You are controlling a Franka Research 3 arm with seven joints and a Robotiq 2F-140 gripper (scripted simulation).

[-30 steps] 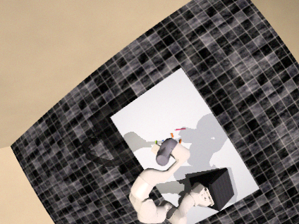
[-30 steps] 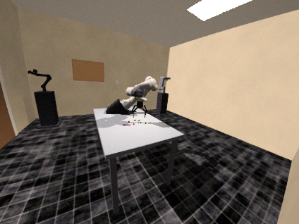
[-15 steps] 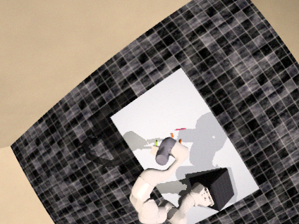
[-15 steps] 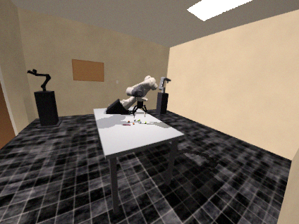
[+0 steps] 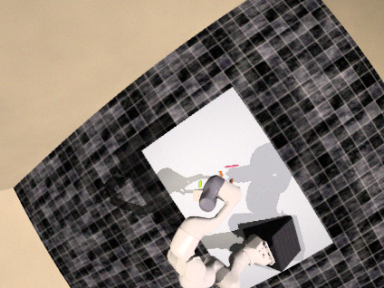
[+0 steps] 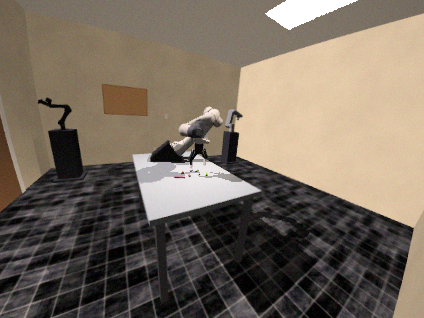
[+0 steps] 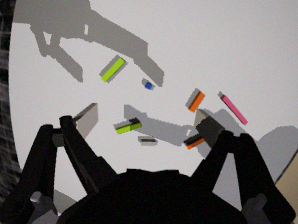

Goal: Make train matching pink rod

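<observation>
Right now my hand is 70 mm above the blue rod, 30 mm short of it and 10 mm to the right of it. The rest, counted from my hand: pink rod: 180 mm to the right, 70 mm below, 30 mm ahead; grey rod: 80 mm behind, 70 mm below, 30 mm to the right.
</observation>
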